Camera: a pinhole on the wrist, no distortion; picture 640 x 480 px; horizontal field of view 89.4 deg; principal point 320.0 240.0 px. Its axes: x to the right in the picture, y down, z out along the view. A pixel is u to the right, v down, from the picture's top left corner.
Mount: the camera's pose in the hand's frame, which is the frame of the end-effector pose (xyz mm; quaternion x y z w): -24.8 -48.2 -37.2 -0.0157 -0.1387 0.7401 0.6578
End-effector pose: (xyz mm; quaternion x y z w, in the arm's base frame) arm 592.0 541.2 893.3 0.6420 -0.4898 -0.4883 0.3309
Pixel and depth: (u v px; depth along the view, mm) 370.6 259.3 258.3
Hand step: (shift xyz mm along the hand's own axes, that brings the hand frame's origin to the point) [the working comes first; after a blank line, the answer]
In the camera's frame: 40.4 15.4 258.3

-98.3 -57.8 214.0
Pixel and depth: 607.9 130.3 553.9
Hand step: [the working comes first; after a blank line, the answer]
In the camera's frame: 493.1 -187.9 553.9

-22.7 349.9 616.1
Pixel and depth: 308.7 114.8 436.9
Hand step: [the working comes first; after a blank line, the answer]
In the camera's frame: -15.3 -169.2 436.9

51.3 -127.6 418.5
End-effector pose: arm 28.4 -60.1 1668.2 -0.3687 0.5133 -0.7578 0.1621
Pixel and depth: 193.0 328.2 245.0
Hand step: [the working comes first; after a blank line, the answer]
In the camera's frame: -96.2 66.8 245.0

-127.1 -194.0 167.8
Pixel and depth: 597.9 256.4 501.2
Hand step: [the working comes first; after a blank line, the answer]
In the camera's frame: 430.7 25.4 501.2

-210.3 278.1 507.3
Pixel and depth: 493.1 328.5 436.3
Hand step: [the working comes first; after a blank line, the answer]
In the camera's frame: 233.6 119.4 436.3

-261.6 88.2 392.3
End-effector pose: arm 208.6 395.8 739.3 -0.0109 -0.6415 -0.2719 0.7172
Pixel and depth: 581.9 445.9 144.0
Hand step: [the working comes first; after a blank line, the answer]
In the camera's frame: 116.6 91.7 144.0

-158.9 30.5 99.0
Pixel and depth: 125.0 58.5 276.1
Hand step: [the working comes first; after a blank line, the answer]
In the camera's frame: -166.5 -155.0 276.1

90.9 -247.1 236.6
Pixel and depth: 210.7 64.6 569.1
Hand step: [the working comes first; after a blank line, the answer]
In the camera's frame: -192.4 -308.7 569.1

183.1 -311.8 548.8
